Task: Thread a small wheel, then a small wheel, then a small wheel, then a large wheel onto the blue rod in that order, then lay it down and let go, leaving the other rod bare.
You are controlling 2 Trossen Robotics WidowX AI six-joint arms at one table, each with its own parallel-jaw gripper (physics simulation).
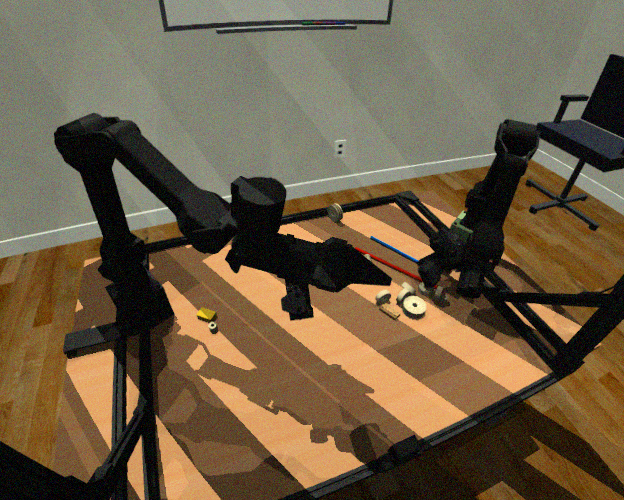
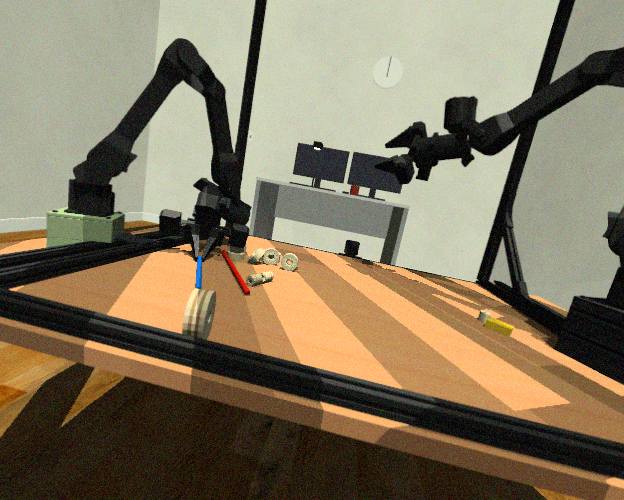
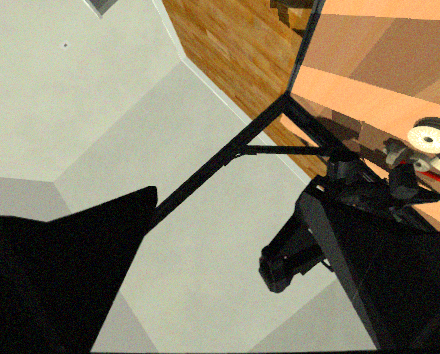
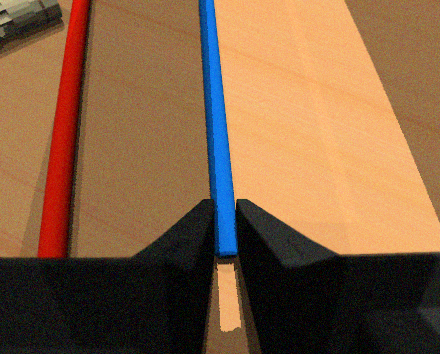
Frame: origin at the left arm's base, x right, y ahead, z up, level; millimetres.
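Seen in the pictures: left gripper, between the fingertips: [image 1: 381, 281] [image 2: 380, 155] [image 3: 230, 195]; right gripper, between the fingertips: [image 1: 418, 262] [image 2: 199, 260] [image 4: 224, 210]; left arm's base, origin of its link: [image 1: 133, 286]; right arm's base, origin of its link: [image 1: 472, 223] [image 2: 90, 212].
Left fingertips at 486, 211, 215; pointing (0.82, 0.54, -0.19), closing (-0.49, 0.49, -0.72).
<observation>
Pixels of each thing's top centre, then the offset from my left fingertips to it, as dx, dy, dz.
- blue rod, centre of its top: [image 4: 212, 62] [image 2: 199, 268] [image 1: 396, 249] -162, +419, -304
- red rod, centre of its top: [image 4: 61, 123] [image 2: 233, 266] [image 1: 396, 266] -124, +354, -305
- large wheel, centre of its top: [image 2: 203, 291] [image 1: 335, 205] -397, +414, -257
- yellow block, centre of its top: [image 2: 500, 323] [image 1: 206, 313] -369, -108, -299
- small wheel, centre of its top: [image 2: 485, 312] [image 1: 212, 325] -327, -119, -297
The blue rod [image 1: 393, 249] [image 2: 198, 274] [image 4: 217, 123] lies on the table beside the red rod [image 1: 386, 263] [image 2: 236, 273] [image 4: 62, 140]. My right gripper [image 4: 224, 210] [image 2: 202, 250] is down at the table and shut on the near end of the blue rod. Several pale wheels [image 1: 405, 293] [image 2: 271, 256] lie in a cluster next to the red rod, among them a large one [image 1: 414, 306]. Another large wheel [image 1: 335, 212] [image 2: 199, 312] stands on edge by the table's rim. My left gripper [image 1: 381, 278] [image 2: 383, 156] [image 3: 230, 195] is open and empty, high above the table.
A yellow block [image 1: 206, 313] [image 2: 499, 326] and a small wheel [image 1: 213, 326] [image 2: 484, 315] lie apart at the other side of the table. A short wooden piece [image 1: 389, 311] [image 2: 259, 278] lies by the wheel cluster. A black frame [image 1: 459, 427] rims the table.
</observation>
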